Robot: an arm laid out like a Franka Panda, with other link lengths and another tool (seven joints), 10 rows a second.
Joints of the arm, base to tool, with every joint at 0 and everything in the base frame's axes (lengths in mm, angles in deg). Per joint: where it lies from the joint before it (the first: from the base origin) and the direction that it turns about. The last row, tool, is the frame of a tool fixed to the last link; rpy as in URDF.
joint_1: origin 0.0 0.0 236.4 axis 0 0 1
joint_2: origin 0.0 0.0 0.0 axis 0 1 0
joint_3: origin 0.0 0.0 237.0 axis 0 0 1
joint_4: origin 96.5 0.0 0.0 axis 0 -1 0
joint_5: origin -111.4 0.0 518.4 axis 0 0 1
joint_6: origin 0.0 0.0 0.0 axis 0 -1 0
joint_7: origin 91.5 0.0 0.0 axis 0 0 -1
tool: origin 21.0 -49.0 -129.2 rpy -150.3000 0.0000 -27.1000
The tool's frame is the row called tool.
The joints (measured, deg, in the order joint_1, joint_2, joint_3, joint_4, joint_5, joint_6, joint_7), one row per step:
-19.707, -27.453, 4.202, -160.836, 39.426, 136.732, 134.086
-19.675, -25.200, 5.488, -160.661, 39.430, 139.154, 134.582
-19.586, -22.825, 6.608, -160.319, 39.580, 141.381, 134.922
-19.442, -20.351, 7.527, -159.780, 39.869, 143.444, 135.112
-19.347, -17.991, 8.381, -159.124, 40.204, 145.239, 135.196
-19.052, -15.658, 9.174, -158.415, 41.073, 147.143, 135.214
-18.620, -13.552, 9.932, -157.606, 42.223, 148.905, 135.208
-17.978, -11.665, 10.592, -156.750, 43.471, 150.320, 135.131
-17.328, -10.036, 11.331, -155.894, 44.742, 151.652, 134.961
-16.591, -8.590, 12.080, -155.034, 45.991, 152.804, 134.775
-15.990, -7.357, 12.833, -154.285, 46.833, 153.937, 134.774
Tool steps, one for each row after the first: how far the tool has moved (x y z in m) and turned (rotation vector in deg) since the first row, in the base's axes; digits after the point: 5 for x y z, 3 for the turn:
0.00125, 0.00623, -0.01704, -1.235, 0.752, -0.287
0.00234, 0.01250, -0.03356, -2.192, 1.433, -0.478
0.00361, 0.01841, -0.04917, -2.902, 1.997, -0.644
0.00504, 0.02402, -0.06300, -3.453, 2.449, -0.718
0.00710, 0.03107, -0.07593, -3.745, 2.648, -1.032
0.01033, 0.03926, -0.08619, -3.860, 2.594, -1.396
0.01392, 0.04909, -0.09450, -3.765, 2.492, -1.540
0.01794, 0.05968, -0.10083, -3.713, 2.191, -1.521
0.02208, 0.07150, -0.10577, -3.604, 1.842, -1.320
0.02567, 0.08230, -0.10988, -3.693, 1.501, -1.092

